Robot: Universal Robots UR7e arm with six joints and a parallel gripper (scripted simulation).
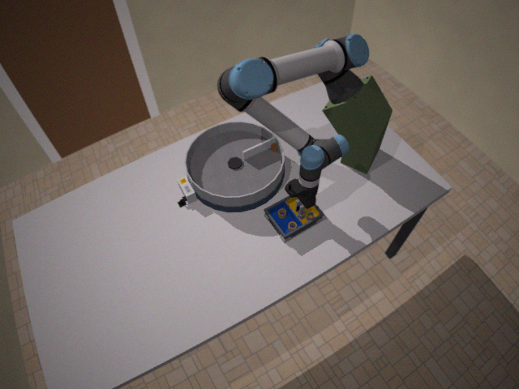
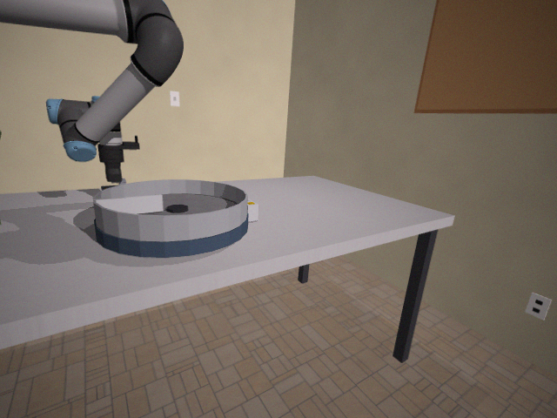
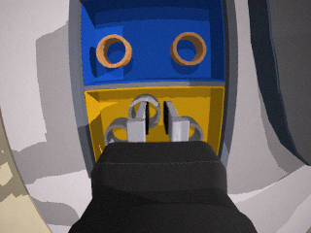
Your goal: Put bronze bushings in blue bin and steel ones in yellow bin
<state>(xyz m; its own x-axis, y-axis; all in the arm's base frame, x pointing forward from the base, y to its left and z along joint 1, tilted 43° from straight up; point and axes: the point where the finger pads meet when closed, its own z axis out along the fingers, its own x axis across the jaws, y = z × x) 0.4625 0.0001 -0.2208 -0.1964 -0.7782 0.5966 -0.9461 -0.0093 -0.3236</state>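
Right now my hand is 30 mm short of the blue bin and 20 mm above it. The rest, counted from my hand: grey turntable: 350 mm to the right, 40 mm ahead, 10 mm above.
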